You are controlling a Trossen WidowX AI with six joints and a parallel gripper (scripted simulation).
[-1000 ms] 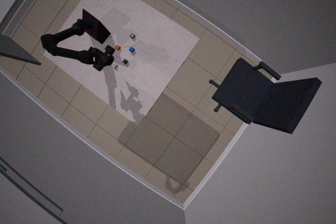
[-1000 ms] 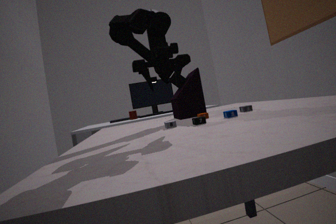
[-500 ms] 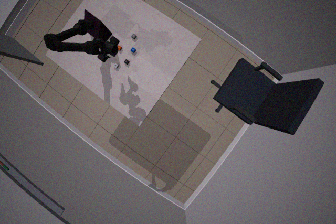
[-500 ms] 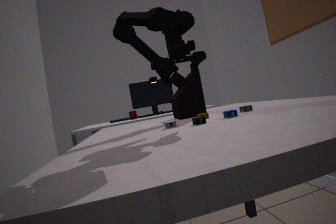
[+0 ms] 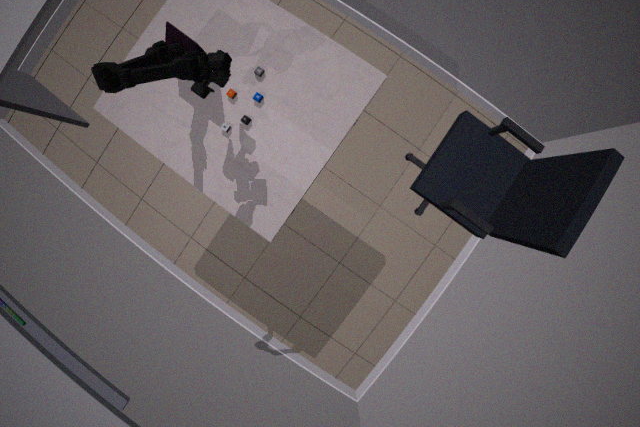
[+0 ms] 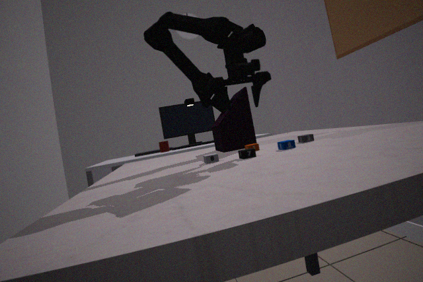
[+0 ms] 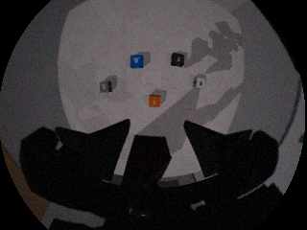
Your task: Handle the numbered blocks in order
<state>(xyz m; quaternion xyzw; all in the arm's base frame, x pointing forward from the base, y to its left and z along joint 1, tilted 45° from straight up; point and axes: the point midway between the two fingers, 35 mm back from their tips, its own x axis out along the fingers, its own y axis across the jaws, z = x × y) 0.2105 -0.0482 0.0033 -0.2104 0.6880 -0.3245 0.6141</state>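
The orange block lies 12 cm below my gripper tip and 1 cm ahead of it. From my gripper tip the other things lie so: light grey block: 15 cm to the right, 12 cm below, 6 cm ahead; then blue block: 13 cm ahead, 12 cm below, 4 cm to the left; then black block: 13 cm ahead, 12 cm below, 8 cm to the right.
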